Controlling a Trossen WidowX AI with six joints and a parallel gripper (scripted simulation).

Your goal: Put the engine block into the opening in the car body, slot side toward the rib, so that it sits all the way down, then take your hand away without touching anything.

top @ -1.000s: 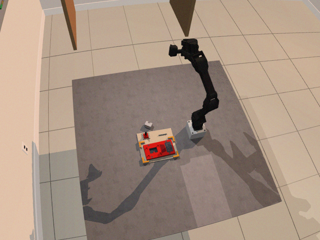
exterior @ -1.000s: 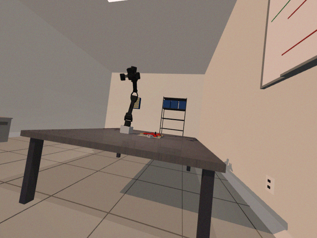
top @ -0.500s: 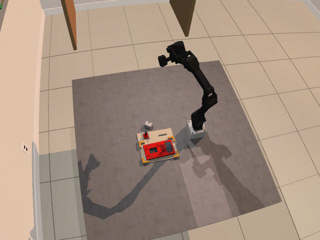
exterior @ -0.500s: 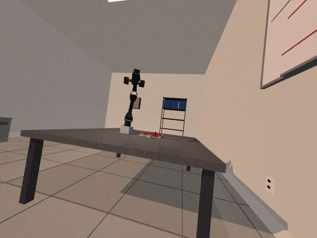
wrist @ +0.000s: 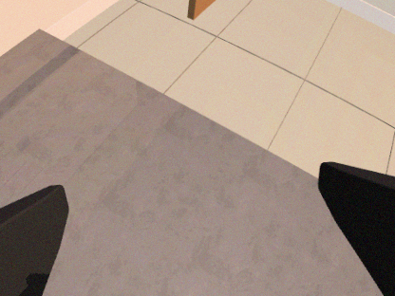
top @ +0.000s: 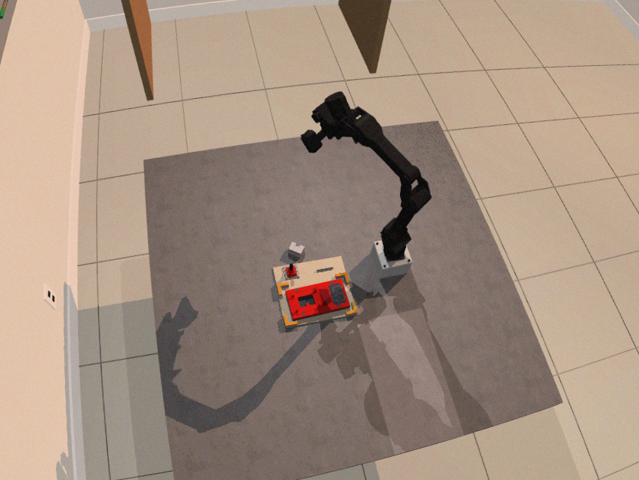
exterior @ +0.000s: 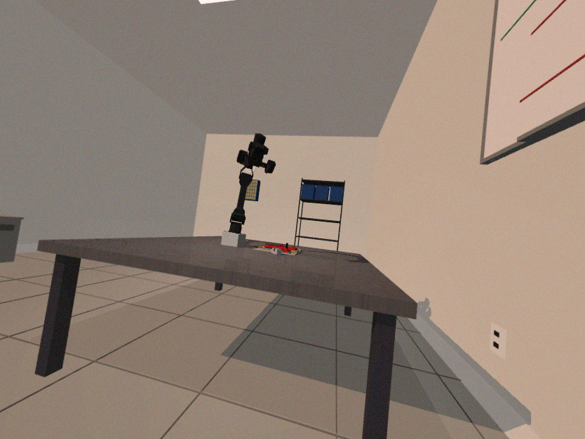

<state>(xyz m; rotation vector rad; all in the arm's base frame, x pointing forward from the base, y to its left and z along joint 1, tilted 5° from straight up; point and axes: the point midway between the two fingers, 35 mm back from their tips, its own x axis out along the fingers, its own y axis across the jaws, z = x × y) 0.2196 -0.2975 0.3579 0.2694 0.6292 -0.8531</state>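
Right now my gripper tip is 60 mm short of the engine block, 210 mm to the right of it and 390 mm above it. Also, from my gripper tip: black stick (100 mm ahead, 300 mm to the left, 370 mm below).
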